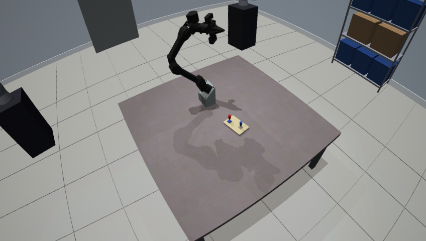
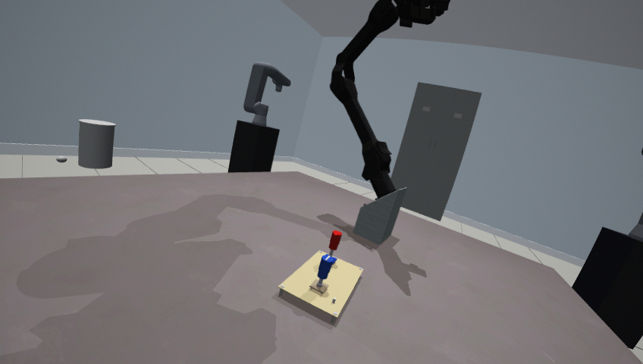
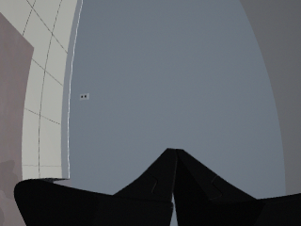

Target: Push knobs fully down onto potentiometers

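Now: gripper tip 60 cm above the red knob, 9 cm short of it and 3 cm to the left of it. The rest, counted from my gripper tip: blue knob 60 cm below, 18 cm ahead, 1 cm to the right.
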